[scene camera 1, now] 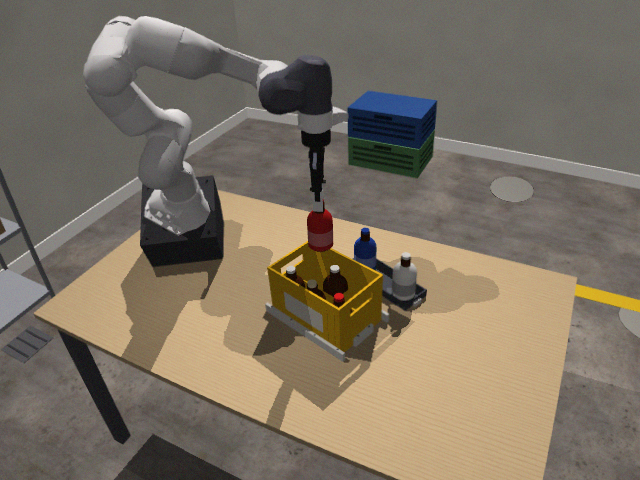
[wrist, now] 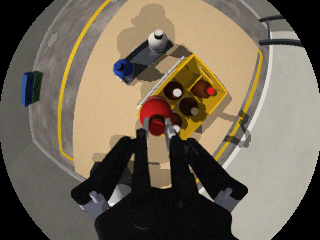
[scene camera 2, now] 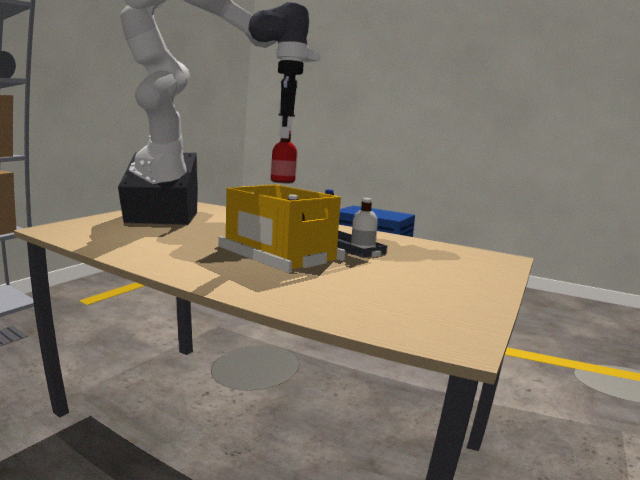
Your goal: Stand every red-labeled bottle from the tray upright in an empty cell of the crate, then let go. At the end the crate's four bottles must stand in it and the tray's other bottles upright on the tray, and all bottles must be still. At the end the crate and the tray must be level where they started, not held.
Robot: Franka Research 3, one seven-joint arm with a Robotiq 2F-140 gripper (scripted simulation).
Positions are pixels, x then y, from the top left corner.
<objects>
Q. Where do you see a red-labeled bottle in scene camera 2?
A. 284,154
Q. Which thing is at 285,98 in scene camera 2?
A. The gripper.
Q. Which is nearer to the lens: the white-labeled bottle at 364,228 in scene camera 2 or the yellow crate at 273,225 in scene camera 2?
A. The yellow crate.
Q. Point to a red-labeled bottle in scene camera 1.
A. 319,224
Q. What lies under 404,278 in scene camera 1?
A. A white-labeled bottle.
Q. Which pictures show the gripper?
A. Scene camera 1, the wrist view and scene camera 2: all of them.
</objects>
